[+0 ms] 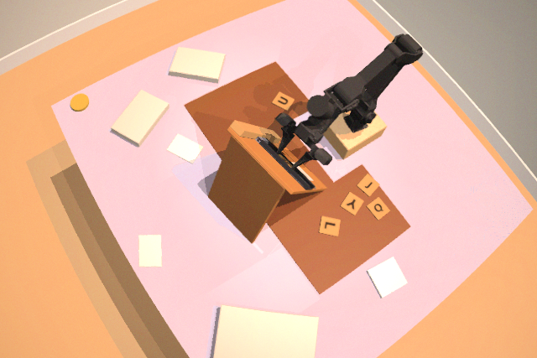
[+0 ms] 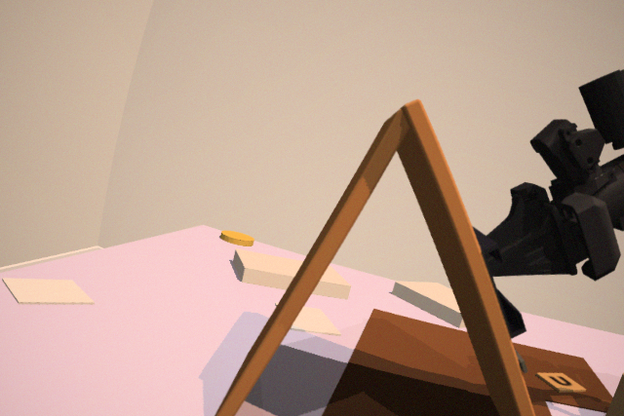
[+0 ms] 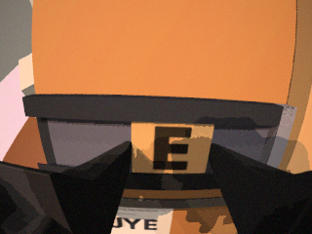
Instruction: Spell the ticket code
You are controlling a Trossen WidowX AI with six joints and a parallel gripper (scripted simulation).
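The white ticket lies 60 mm behind my gripper tip, 20 mm to the left of it and 80 mm below it. Also, from my gripper tip: y tile: 200 mm behind, 150 mm to the left, 170 mm below; brown mat: 130 mm behind, 60 mm to the right, 180 mm below; letter tile: right at my gripper tip.
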